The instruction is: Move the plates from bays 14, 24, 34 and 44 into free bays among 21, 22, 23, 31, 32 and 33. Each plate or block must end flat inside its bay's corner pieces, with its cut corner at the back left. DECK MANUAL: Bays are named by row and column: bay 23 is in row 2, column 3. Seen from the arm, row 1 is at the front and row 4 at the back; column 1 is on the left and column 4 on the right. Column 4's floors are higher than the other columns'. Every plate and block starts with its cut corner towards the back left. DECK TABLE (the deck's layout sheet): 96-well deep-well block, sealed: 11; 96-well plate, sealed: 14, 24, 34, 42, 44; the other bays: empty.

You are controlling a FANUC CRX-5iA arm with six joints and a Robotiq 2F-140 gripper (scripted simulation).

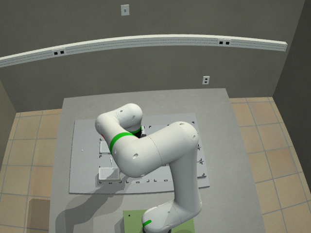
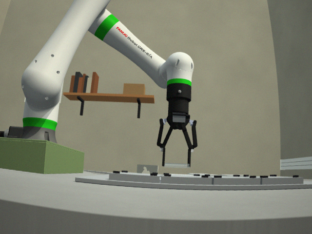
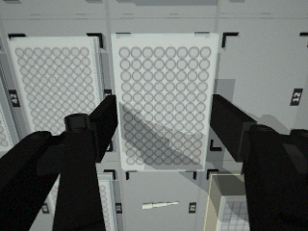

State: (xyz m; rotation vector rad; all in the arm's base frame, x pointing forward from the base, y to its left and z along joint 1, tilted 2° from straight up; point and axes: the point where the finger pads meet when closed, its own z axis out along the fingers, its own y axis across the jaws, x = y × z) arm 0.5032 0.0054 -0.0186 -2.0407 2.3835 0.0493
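Now: the white scrap 60 mm below my hand and 20 mm ahead of it. The rest, counted from my hand: thin white stick (150 mm to the left, 60 mm below, 20 mm ahead); then sealed deep-well block (180 mm to the left, 80 mm behind, 40 mm below); then sealed 96-well plate (150 mm to the left, 130 mm ahead, 60 mm below).
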